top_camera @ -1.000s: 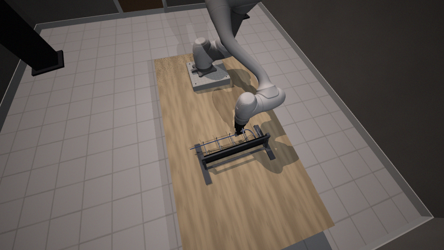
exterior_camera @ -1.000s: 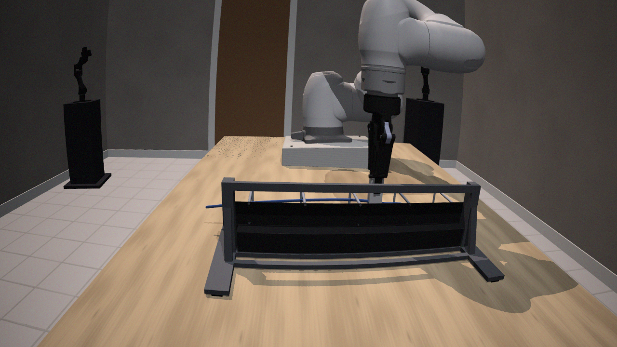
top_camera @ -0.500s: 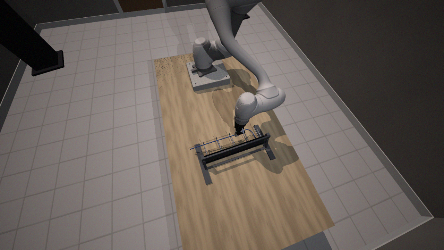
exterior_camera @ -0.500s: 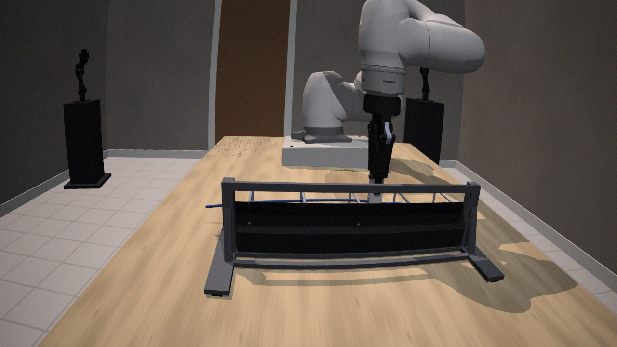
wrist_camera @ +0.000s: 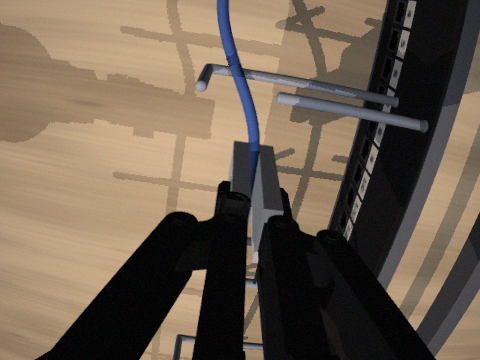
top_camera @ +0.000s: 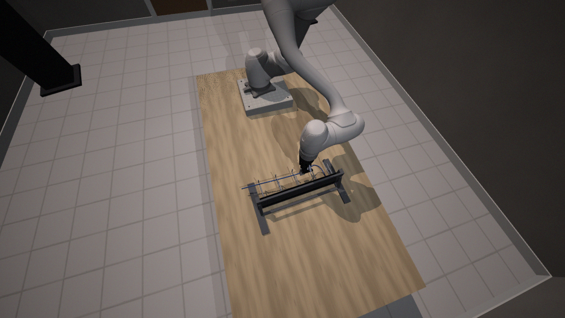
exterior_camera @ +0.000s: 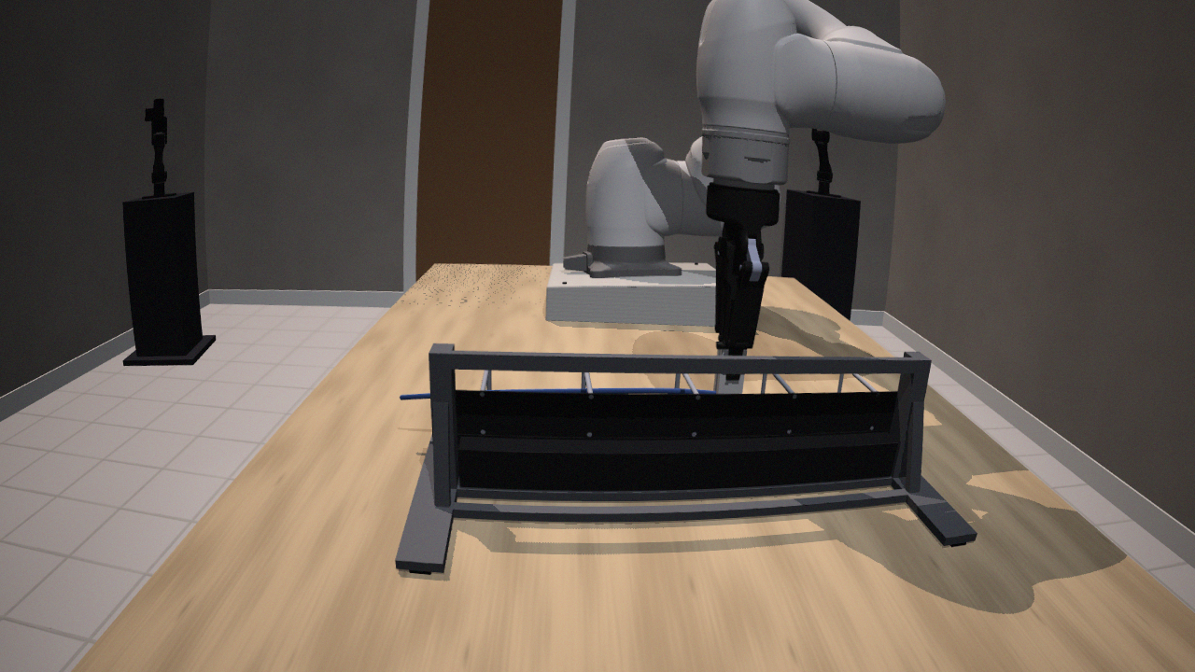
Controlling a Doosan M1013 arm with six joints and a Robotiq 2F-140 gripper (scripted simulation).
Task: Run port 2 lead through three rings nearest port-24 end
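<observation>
Now: hand 80 mm short of the dark rack, 60 mm to the left of it and 20 mm above it.
</observation>
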